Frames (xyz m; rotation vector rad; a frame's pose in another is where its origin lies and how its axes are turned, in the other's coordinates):
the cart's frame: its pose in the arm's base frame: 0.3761 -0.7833 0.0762 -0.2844 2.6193 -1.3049
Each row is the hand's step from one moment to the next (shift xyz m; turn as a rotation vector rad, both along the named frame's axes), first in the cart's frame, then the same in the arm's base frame.
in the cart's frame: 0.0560 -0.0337 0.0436 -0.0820 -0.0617 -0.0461
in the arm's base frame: -0.0396 -0.0677 -0.0039 0.0717 0.0200 0.0843
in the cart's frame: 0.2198 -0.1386 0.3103 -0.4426 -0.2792 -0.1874
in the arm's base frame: -0.1183 -0.3759 -0.0923 0.3990 0.0927 0.3758
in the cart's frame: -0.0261 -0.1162 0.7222 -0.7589 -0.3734 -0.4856
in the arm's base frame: 0.2247 -0.6133 -0.3303 0.6322 0.3467 0.6567
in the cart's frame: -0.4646 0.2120 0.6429 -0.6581 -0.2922 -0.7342
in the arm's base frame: 0.5985 -0.2449 -0.5059 0.4632 0.5584 0.7288
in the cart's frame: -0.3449 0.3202 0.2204 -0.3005 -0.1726 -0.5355
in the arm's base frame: 0.3634 0.1106 -0.3547 0.1620 0.3847 0.4823
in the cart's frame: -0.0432 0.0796 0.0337 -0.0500 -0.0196 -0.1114
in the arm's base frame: 0.0439 0.0326 -0.0797 0.0203 0.0864 0.0861
